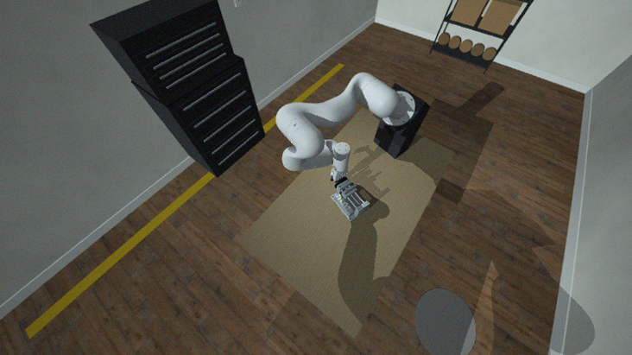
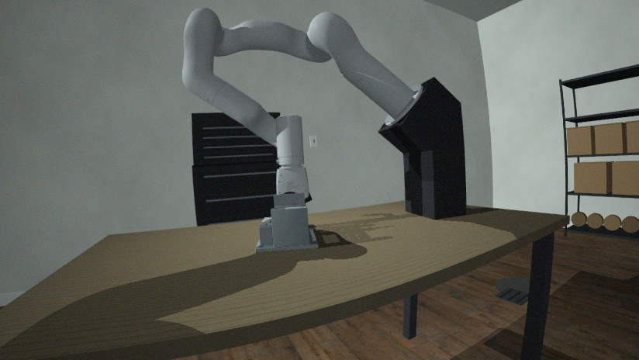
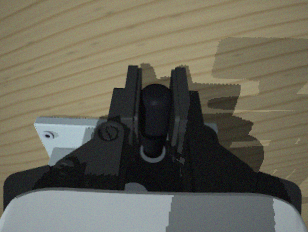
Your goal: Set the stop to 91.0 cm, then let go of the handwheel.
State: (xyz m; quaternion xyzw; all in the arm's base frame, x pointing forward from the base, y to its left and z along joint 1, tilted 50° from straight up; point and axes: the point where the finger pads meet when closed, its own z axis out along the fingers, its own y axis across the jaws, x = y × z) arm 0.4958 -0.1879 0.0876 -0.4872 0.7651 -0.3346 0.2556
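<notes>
The black crank knob lies 1 cm ahead of my hand and 1 cm to the left of it.
</notes>
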